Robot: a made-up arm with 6 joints. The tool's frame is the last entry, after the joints. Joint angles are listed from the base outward.
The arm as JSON. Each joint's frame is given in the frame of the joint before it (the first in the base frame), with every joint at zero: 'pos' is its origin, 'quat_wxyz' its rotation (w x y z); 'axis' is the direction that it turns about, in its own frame. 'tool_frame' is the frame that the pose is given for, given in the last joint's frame.
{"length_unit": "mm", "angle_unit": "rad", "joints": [
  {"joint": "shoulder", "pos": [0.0, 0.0, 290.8], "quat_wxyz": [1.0, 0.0, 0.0, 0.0], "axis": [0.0, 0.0, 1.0]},
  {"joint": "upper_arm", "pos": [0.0, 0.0, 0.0], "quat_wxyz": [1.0, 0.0, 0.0, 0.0], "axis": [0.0, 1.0, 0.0]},
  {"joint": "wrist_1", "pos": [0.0, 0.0, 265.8], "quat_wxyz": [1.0, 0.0, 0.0, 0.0], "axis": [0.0, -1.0, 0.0]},
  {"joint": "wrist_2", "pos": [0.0, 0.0, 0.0], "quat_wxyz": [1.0, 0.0, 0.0, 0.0], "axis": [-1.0, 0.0, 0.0]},
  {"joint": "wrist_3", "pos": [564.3, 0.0, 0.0], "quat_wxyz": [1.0, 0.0, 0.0, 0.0], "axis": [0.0, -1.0, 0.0]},
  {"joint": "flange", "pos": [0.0, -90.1, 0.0], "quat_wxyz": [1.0, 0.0, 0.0, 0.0], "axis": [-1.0, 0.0, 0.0]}
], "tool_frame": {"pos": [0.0, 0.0, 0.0], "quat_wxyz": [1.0, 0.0, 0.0, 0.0]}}
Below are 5 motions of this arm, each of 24 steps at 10 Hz.
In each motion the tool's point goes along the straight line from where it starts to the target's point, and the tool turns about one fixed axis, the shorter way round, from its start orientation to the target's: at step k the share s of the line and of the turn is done. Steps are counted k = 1, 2, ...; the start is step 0. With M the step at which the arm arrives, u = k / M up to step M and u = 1 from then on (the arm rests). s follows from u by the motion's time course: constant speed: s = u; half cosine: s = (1 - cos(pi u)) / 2; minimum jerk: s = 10 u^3 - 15 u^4 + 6 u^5.
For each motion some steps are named. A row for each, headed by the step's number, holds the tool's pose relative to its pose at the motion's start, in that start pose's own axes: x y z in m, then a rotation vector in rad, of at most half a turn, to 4 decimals.
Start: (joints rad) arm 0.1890 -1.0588 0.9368 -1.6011 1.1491 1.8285
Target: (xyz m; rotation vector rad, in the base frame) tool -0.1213 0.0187 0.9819 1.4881 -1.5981 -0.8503
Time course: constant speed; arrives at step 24
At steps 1, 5, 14, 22, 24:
1: -0.0029 -0.0006 -0.0108 0.0116 -0.0060 -0.0110
5: -0.0145 -0.0029 -0.0542 0.0580 -0.0302 -0.0551
14: -0.0406 -0.0080 -0.1517 0.1625 -0.0845 -0.1543
22: -0.0638 -0.0126 -0.2384 0.2553 -0.1328 -0.2424
24: -0.0696 -0.0138 -0.2600 0.2785 -0.1449 -0.2644

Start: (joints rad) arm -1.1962 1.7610 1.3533 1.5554 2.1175 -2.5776
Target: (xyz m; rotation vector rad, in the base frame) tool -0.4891 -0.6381 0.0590 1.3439 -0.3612 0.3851
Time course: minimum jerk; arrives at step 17
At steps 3, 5, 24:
3: -0.0169 0.0081 -0.0272 -0.0115 -0.0331 0.0033
5: -0.0633 0.0304 -0.1019 -0.0431 -0.1241 0.0124
24: -0.4071 0.1957 -0.6557 -0.2773 -0.7984 0.0796

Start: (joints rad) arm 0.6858 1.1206 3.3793 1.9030 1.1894 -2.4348
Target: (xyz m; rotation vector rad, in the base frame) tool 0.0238 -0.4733 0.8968 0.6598 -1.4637 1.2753
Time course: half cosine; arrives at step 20
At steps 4, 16, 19, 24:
4: -0.0294 -0.0267 0.0124 0.0352 -0.0301 -0.0604
16: -0.2787 -0.2528 0.1170 0.3337 -0.2847 -0.5719
19: -0.3062 -0.2778 0.1286 0.3666 -0.3129 -0.6284
24: -0.3081 -0.2795 0.1294 0.3689 -0.3148 -0.6323

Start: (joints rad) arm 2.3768 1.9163 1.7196 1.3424 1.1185 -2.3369
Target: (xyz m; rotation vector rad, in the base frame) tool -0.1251 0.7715 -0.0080 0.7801 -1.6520 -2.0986
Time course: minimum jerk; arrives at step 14
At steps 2, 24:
2: -0.0118 -0.0030 -0.0007 0.0078 0.0097 -0.0043
24: -0.5069 -0.1298 -0.0304 0.3364 0.4184 -0.1837

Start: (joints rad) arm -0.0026 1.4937 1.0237 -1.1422 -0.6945 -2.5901
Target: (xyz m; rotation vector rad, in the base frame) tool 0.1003 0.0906 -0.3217 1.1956 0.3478 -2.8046
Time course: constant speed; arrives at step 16
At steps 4, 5, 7, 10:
4: -0.0259 0.0259 0.1742 -0.0211 -0.3471 0.1611
5: -0.0323 0.0324 0.2178 -0.0264 -0.4339 0.2014
7: -0.0453 0.0453 0.3049 -0.0370 -0.6075 0.2820
10: -0.0647 0.0647 0.4356 -0.0528 -0.8678 0.4028

